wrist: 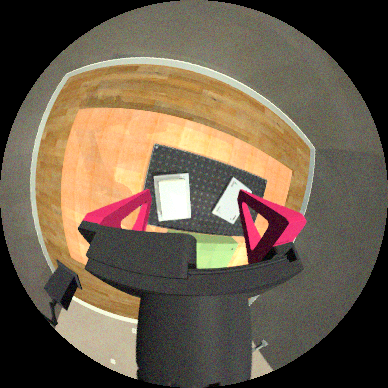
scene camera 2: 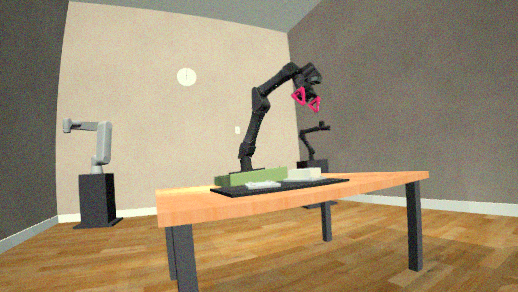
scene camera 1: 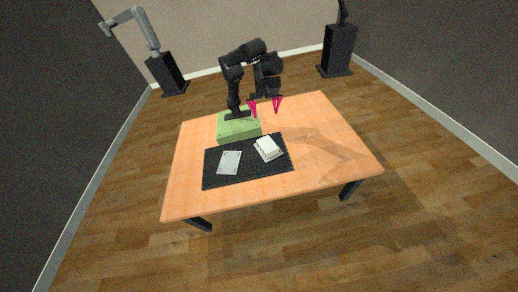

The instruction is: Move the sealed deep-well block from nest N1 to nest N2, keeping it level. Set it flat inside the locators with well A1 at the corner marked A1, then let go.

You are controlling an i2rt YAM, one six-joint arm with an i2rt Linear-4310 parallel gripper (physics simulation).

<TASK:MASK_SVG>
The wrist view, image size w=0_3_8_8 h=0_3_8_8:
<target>gripper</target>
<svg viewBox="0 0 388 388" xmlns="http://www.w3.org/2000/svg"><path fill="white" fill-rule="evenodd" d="M86 213L77 227L79 233L89 243L85 253L88 259L84 269L105 283L127 294L140 297L135 346L135 361L139 377L146 382L178 387L180 384L208 384L208 387L247 380L251 374L252 360L248 298L276 287L304 269L292 242L306 223L304 216L295 210L239 189L237 204L248 264L196 268L196 238L188 233L145 231L151 204L149 189L142 190L127 198ZM247 205L268 222L268 226L261 237L251 219ZM141 205L132 228L121 228L121 220Z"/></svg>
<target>white block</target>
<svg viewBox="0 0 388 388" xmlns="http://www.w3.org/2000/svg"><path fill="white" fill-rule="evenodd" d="M184 178L159 180L158 182L162 218L164 220L187 217Z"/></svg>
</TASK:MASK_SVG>
